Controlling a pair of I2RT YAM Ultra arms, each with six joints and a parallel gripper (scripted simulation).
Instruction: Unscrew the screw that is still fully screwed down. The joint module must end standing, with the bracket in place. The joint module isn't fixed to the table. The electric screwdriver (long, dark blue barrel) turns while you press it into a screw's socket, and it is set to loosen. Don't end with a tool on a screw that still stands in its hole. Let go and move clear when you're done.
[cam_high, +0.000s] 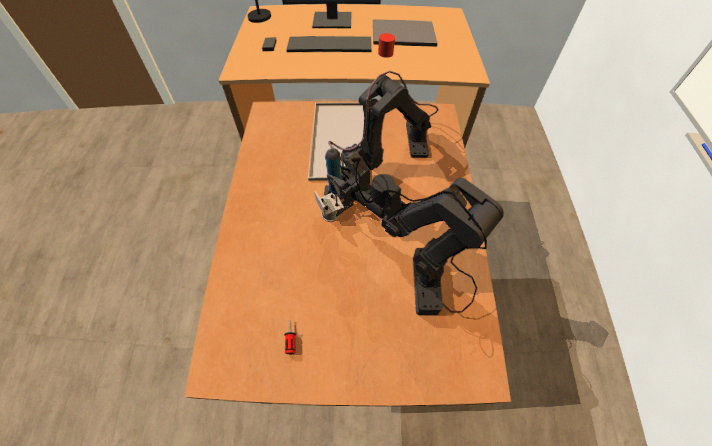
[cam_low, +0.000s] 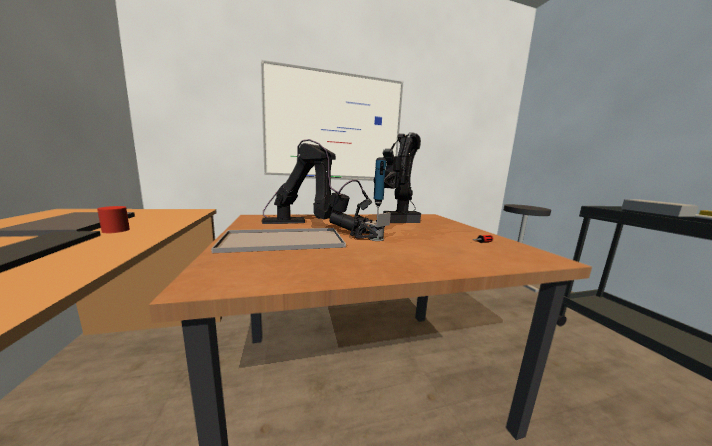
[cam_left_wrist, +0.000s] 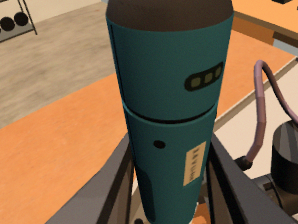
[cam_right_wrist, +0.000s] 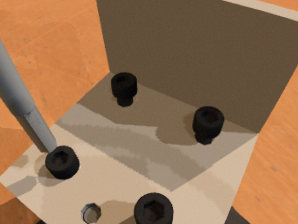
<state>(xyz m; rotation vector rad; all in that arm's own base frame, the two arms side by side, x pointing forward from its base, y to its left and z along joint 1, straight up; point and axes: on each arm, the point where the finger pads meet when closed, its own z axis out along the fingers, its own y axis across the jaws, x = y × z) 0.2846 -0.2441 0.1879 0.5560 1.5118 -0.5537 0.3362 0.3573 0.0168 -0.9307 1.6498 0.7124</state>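
My right gripper is now 50 mm below the l-shaped bracket. From my right hand the other things lie so: small red screwdriver 80 mm ahead, 430 mm to the left, 10 mm below; then grey bit 20 mm behind, 10 mm to the left, 80 mm above; then grey tray 360 mm to the right, 20 mm below.
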